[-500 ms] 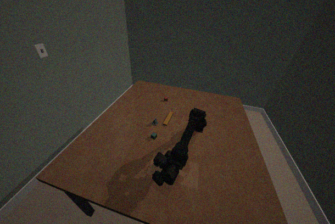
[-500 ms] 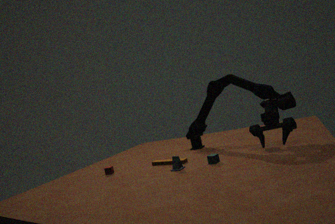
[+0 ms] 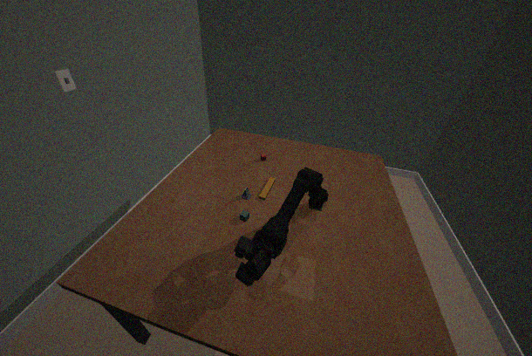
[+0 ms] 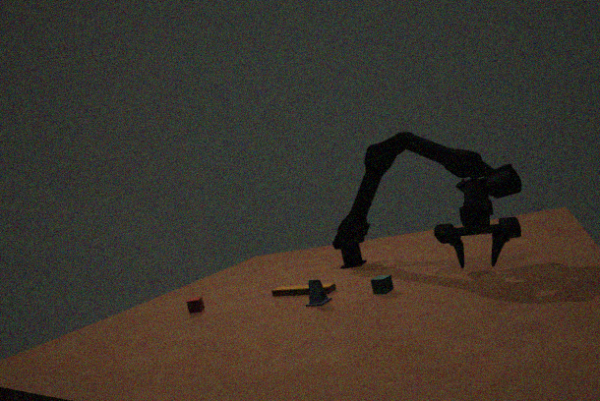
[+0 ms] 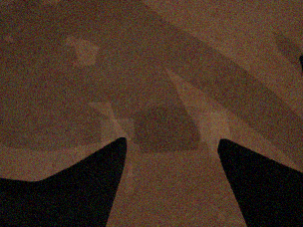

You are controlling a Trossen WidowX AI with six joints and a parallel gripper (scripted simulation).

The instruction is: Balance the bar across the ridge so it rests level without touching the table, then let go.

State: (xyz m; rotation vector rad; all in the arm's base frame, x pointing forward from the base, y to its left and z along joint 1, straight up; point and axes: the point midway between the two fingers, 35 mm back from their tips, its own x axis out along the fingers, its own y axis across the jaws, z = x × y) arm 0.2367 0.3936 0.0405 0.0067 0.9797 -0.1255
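The green cube lies 20 cm to the right of my gripper tip and 7 cm ahead of it. Round my gripper tip: red cube (70 cm to the right, 11 cm ahead); yellow bar (43 cm to the right, 1 cm ahead).
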